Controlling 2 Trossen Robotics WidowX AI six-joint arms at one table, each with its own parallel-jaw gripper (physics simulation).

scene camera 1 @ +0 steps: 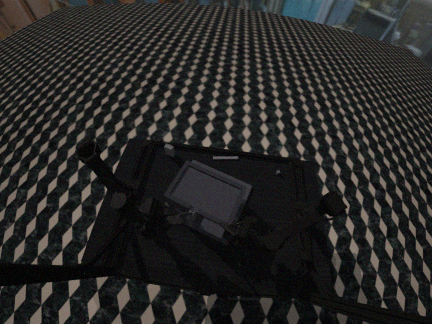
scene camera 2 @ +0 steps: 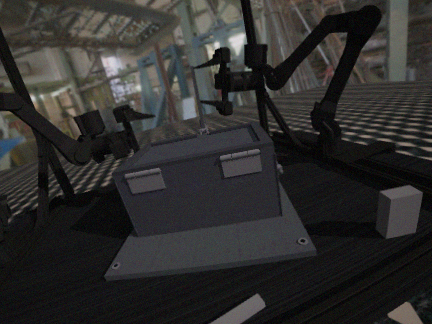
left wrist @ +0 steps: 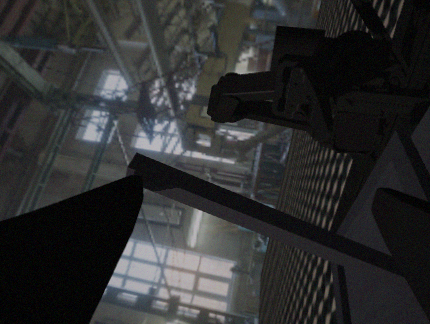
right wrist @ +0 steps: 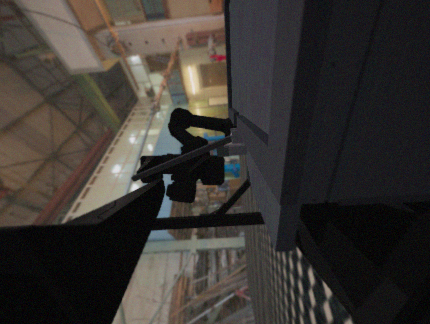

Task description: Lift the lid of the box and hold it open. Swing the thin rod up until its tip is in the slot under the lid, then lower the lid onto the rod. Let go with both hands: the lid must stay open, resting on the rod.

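Pixels of known places: left gripper, between the fingertips: [scene camera 1: 181, 217] [scene camera 2: 195, 85] [left wrist: 256, 192] [right wrist: 162, 174]; right gripper, between the fingertips: [scene camera 1: 218, 225] [scene camera 2: 160, 131] [left wrist: 388, 143] [right wrist: 224, 182]; left arm's base, origin of its link: [scene camera 2: 329, 151]; right arm's base, origin of its link: [scene camera 2: 6, 258] [left wrist: 377, 135].
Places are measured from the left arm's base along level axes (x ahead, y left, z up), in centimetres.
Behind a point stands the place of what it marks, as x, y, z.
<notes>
The grey box [scene camera 2: 210, 200] @[41.8, 13.7, 5.6] has its lid [scene camera 1: 207, 192] @[41.2, 3.4, 14.4] [scene camera 2: 200, 145] @[39.6, 4.3, 14.4] down, with two hinges facing scene camera 2. The thin rod [scene camera 2: 198, 100] @[35.1, -9.0, 23.4] [left wrist: 250, 212] @[34.2, -11.1, 27.6] [right wrist: 185, 159] @[35.4, -9.7, 23.1] stands nearly upright from a small mount at the side opposite the hinges. My left gripper [scene camera 2: 197, 85] @[34.3, -12.0, 27.5] [left wrist: 256, 192] @[34.3, -12.0, 27.5] is open, its fingertips beside the rod, one near its tip and one lower down. My right gripper [scene camera 2: 144, 142] is open beside the box's corner, one finger above the rim's height and one below it. Its lower finger is hidden in scene camera 2.
The box stands on a grey base plate [scene camera 2: 215, 260] @[44.7, 22.4, -0.7] on the dark table [scene camera 1: 150, 265] @[19.4, -30.3, -1.9]. A pale block [scene camera 1: 169, 150] @[15.9, 29.4, 4.1] [scene camera 2: 400, 212] @[16.3, 31.9, 2.9] and a pale strip [scene camera 1: 226, 158] @[48.9, 32.3, -1.3] [scene camera 2: 242, 310] @[43.9, 32.0, -0.9] lie on the hinge side. A tiny pale object [scene camera 1: 278, 173] @[80.2, 26.1, -0.5] lies farther right in scene camera 1.
</notes>
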